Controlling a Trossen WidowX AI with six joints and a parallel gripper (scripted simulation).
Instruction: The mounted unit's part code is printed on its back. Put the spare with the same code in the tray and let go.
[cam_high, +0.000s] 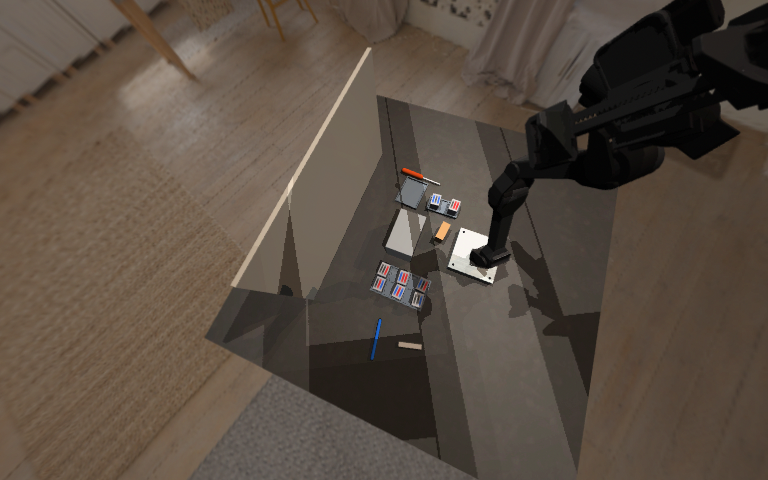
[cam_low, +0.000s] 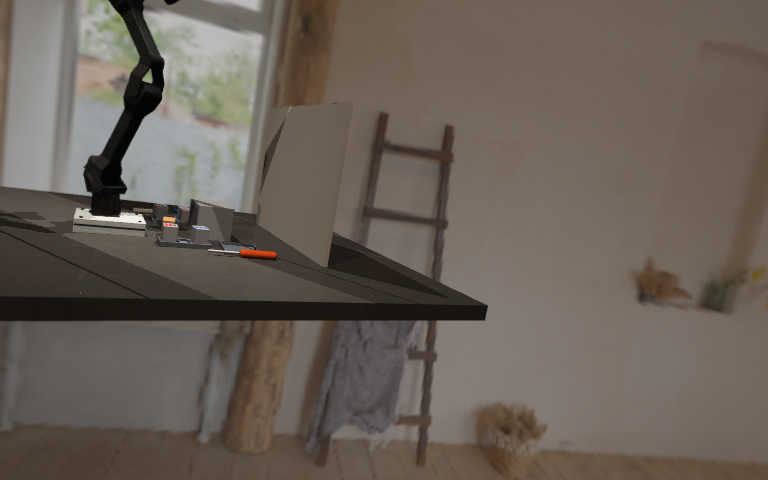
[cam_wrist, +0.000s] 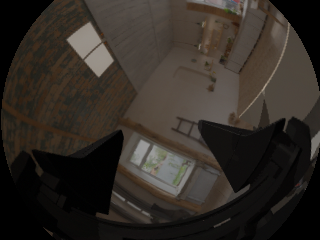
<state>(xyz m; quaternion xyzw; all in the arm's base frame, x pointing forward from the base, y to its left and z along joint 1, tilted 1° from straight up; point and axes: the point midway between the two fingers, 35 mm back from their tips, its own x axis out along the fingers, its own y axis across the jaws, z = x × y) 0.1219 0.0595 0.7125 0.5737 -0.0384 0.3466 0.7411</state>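
My gripper tip is 720 mm above the grey spare, 120 mm short of it and 110 mm to the right of it. Also, from my gripper tip: orange block 740 mm below, 150 mm to the right, 10 mm ahead; tall upright panel 540 mm below, 390 mm ahead, 140 mm to the right; grey mounted unit 710 mm below, 140 mm ahead, 90 mm to the right.
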